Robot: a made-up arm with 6 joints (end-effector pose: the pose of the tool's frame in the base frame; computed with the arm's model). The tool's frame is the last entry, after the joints.
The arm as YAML. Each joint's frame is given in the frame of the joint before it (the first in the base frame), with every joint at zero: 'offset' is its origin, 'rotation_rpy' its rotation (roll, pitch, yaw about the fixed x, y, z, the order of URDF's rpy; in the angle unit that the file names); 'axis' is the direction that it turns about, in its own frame. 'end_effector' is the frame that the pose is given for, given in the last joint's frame.
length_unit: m
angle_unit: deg
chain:
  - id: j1
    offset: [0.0, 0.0, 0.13]
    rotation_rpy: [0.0, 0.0, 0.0]
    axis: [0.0, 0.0, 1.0]
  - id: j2
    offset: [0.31, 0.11, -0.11]
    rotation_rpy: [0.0, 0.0, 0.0]
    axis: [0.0, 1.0, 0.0]
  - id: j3
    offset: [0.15, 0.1, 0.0]
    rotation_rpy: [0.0, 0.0, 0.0]
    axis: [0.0, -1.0, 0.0]
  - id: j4
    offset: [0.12, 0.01, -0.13]
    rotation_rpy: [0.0, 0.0, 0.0]
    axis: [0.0, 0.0, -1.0]
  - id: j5
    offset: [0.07, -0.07, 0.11]
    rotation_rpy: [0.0, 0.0, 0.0]
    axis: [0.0, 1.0, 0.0]
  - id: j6
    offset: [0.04, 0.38, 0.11]
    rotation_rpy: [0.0, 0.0, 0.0]
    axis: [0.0, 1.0, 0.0]
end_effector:
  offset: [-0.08, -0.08, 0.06]
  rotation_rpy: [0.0, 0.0, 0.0]
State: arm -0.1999 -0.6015 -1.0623 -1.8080 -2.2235 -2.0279
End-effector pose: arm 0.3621 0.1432 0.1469 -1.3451 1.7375 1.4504
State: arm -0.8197 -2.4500 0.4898 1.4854 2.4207 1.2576
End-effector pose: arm -0.0136 0.1457 0.4052 0.0053 0.5985 0.7002
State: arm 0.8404 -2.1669 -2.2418 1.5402 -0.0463 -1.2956
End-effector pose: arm 0.2373 0.5629 0.1452 -0.5262 -1.2546 -0.5404
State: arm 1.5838 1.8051 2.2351 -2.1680 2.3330 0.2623
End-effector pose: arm -0.2758 0.1507 -0.3294 -2.6742 -0.9882 0.5625
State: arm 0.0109 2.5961 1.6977 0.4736 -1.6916 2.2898
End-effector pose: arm 0.3536 0.4634 -0.1177 -0.0857 1.4651 -0.5054
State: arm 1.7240 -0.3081 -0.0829 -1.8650 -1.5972 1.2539
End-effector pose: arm -0.0809 0.3756 0.0974 -0.4324 0.1996 -2.6215
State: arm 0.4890 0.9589 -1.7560 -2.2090 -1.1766 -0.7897
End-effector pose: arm 0.3448 0.2404 -0.0517 1.3751 0.7430 -1.1848
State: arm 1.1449 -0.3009 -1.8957 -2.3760 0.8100 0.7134
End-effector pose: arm 0.0380 0.6063 0.2694 0.4223 -0.8032 -1.8915
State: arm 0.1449 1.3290 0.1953 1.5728 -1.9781 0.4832
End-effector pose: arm 0.3495 0.3868 -0.4861 -1.4971 -0.3914 -0.2862
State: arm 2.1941 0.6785 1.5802 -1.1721 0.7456 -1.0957
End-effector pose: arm -0.5079 0.0530 -0.0836 -1.0414 1.0160 -2.4029
